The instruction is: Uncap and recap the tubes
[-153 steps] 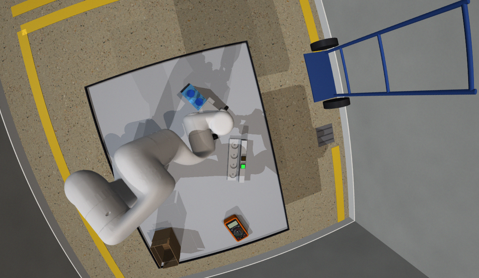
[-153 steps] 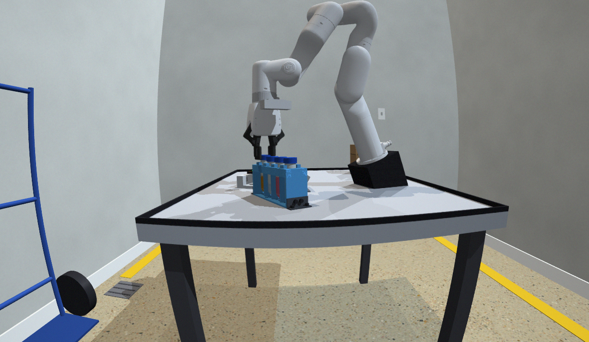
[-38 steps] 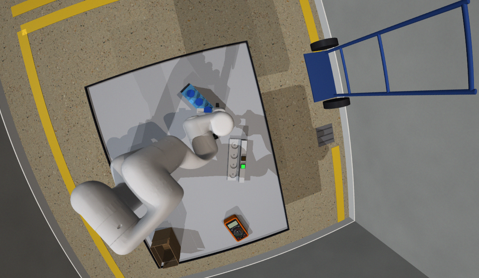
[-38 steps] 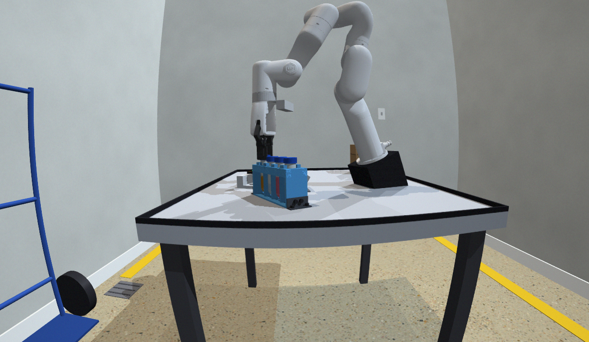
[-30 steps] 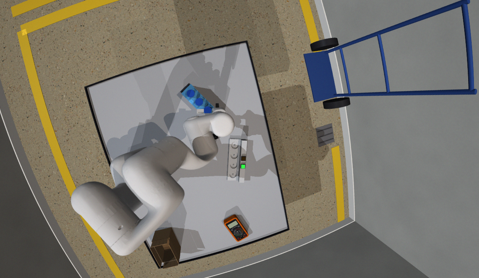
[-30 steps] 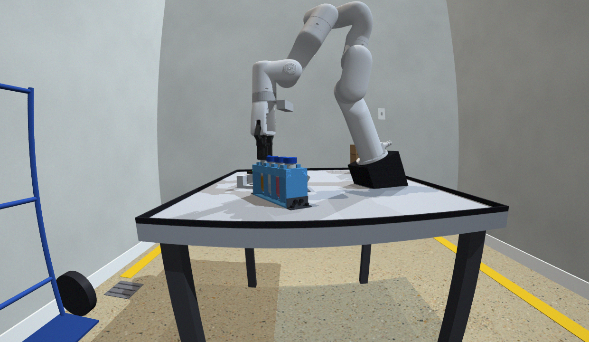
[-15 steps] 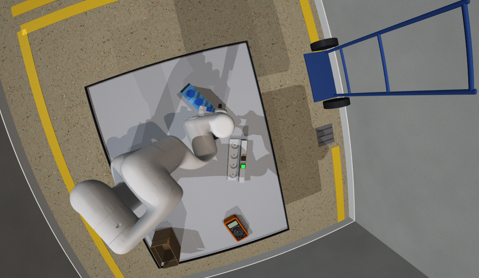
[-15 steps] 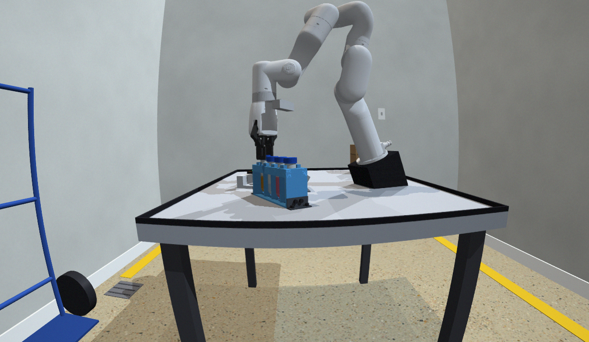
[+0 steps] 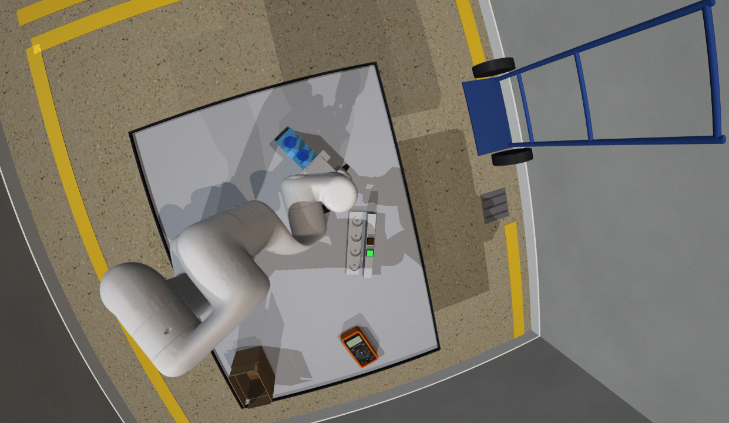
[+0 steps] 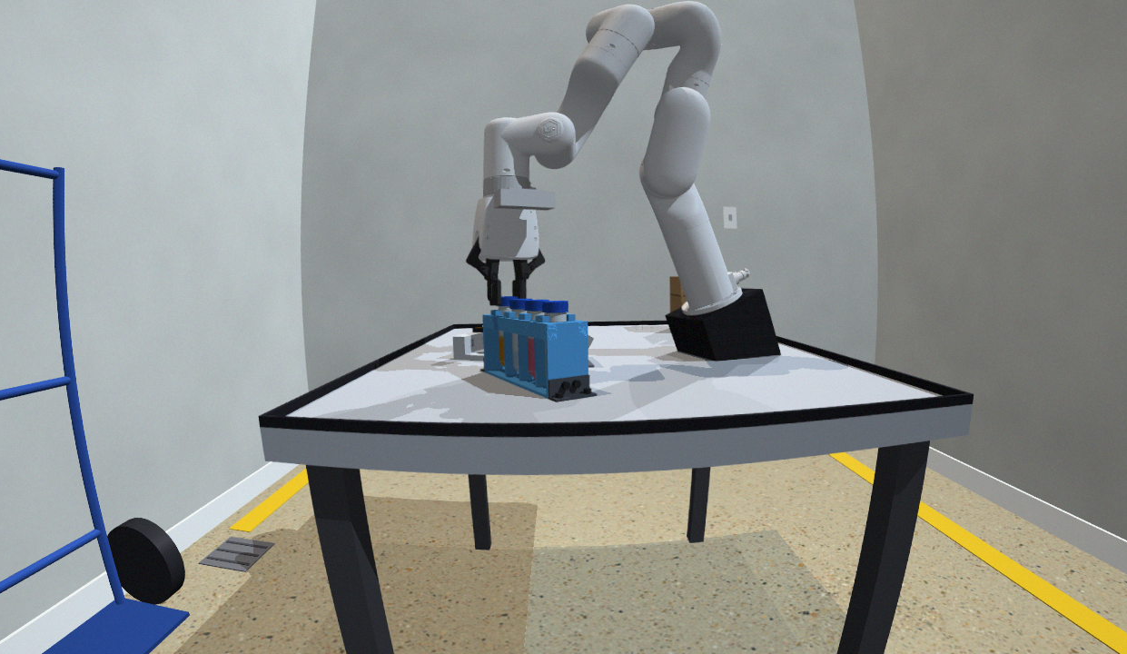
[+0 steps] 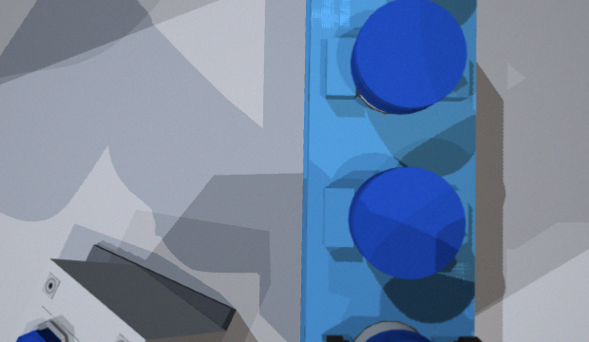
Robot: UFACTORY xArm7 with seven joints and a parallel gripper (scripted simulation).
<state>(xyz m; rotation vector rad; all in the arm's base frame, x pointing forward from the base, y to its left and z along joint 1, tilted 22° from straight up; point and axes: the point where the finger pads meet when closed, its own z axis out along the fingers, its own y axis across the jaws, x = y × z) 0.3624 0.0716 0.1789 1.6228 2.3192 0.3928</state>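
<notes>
Right now my hand is 10 mm above the threaded tube neck. Also, from my hand: key housing: 110 mm behind, 80 mm to the right, 80 mm below; then blue cycle key: 130 mm behind, 60 mm to the right, 60 mm below; then green ready key: 130 mm behind, 100 mm to the right, 60 mm below.
</notes>
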